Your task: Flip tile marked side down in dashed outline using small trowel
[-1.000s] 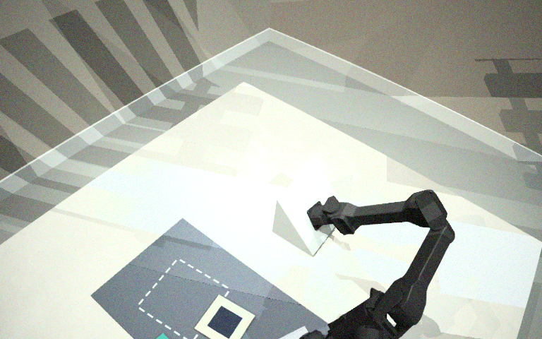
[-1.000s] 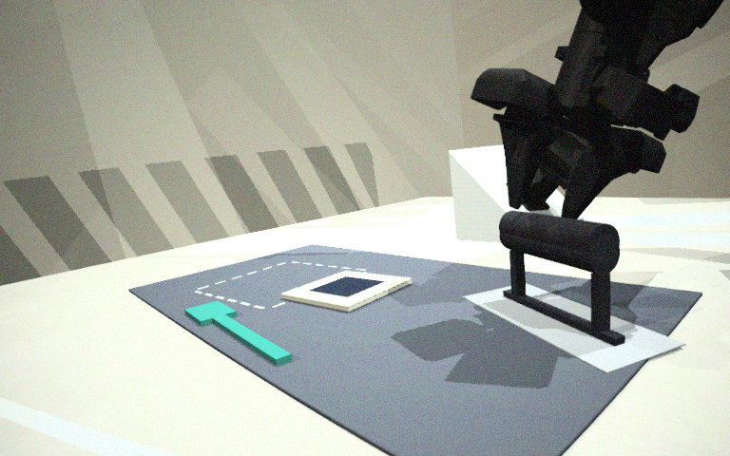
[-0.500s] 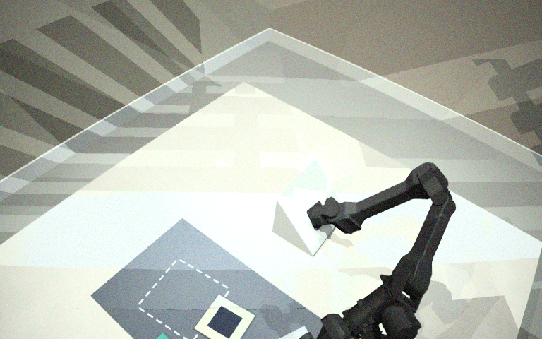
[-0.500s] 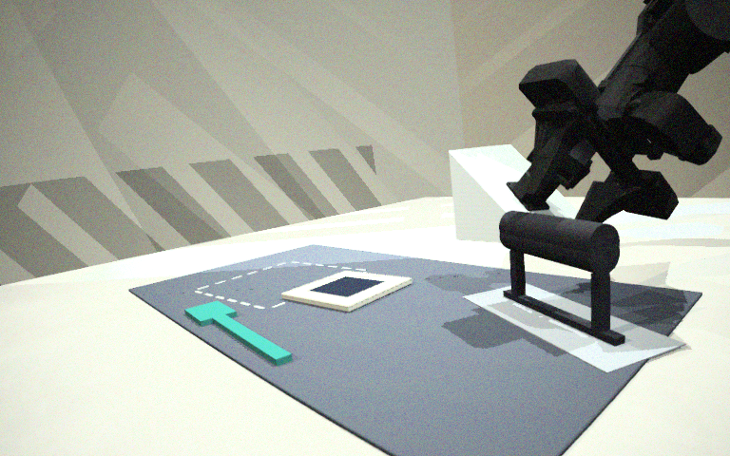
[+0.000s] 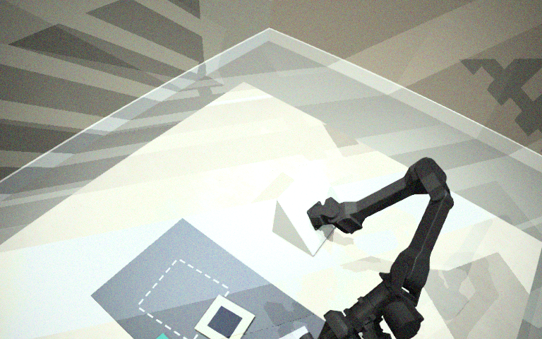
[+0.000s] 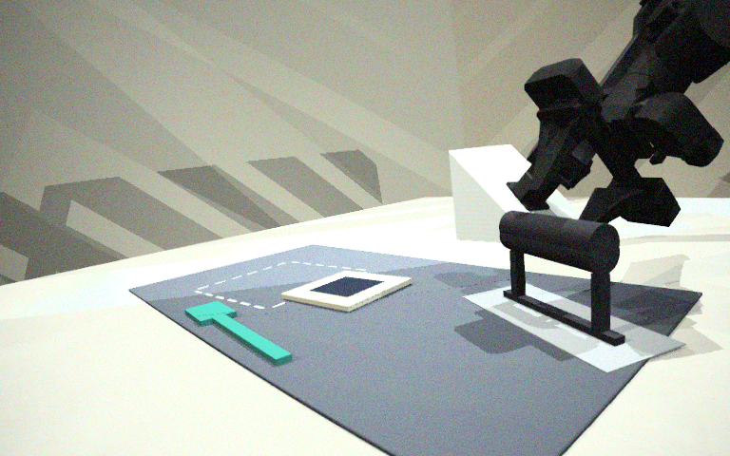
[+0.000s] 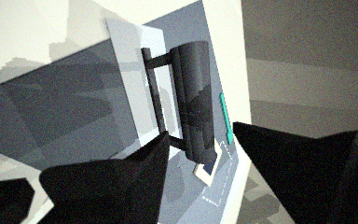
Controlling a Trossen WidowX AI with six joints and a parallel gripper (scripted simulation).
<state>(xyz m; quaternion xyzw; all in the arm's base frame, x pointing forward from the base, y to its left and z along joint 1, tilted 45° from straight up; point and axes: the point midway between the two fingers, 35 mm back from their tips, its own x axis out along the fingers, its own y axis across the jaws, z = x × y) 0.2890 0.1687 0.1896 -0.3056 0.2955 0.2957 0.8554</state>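
Now: gripper tip 50 mm above the trowel, 10 mm to the left of it and 10 mm short of it. The rest, counted from my gripper tip: teal t-shaped flat piece (230 mm to the right, 230 mm ahead, 80 mm below); grey mat (210 mm to the right, 100 mm below, 90 mm ahead); tile (220 mm to the right, 80 mm below, 80 mm ahead).
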